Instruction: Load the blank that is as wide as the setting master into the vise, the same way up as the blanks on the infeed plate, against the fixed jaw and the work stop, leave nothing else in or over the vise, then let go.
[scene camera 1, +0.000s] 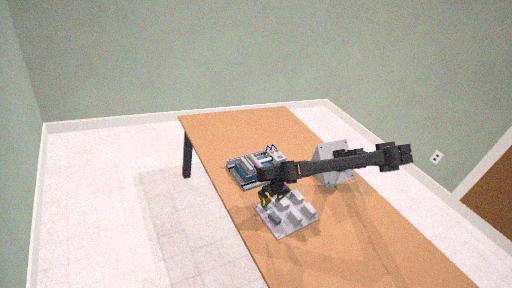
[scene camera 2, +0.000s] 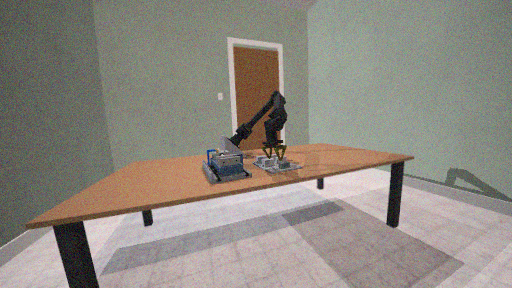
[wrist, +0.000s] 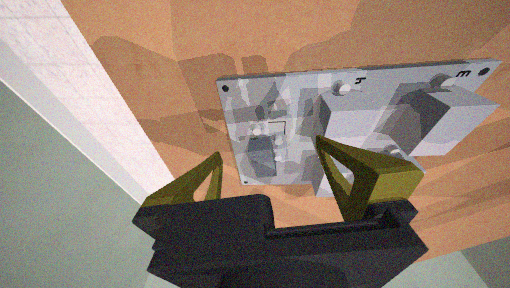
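The vise, with a blue body and pale jaws, stands beside the infeed plate; whether anything lies between its jaws is too small to tell. A small, darker grey block, apparently the setting master, sits at one end of the plate. Several pale grey blanks stand on the plate, among them one blank by a printed mark, a large blank farther right and one blank near the middle. My gripper is open and empty above the darker block's end of the plate.
A pale grey slanted stand is behind the arm. Blue bent lines rise at the vise's rear. The near long edge of the wooden table runs close to the vise and the plate. Small round pins stand beside the blanks.
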